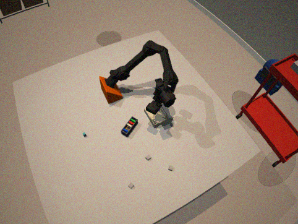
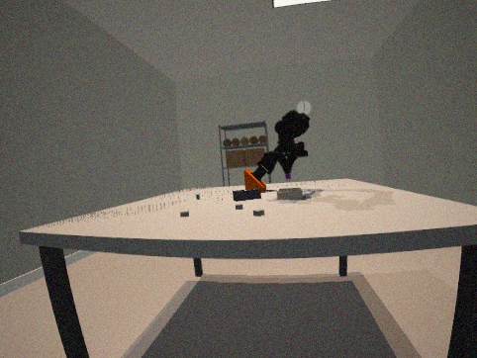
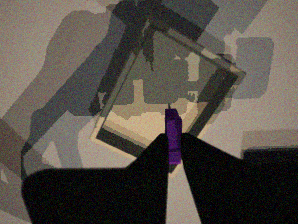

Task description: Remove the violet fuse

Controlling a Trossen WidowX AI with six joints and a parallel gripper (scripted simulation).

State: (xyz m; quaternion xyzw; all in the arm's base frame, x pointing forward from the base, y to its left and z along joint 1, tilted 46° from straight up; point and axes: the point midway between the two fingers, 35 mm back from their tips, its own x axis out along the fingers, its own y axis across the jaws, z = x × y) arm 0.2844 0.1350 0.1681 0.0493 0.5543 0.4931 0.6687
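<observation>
My gripper tip is 9 cm above the beige tray. Round my gripper tip: violet fuse 1 cm below.
</observation>
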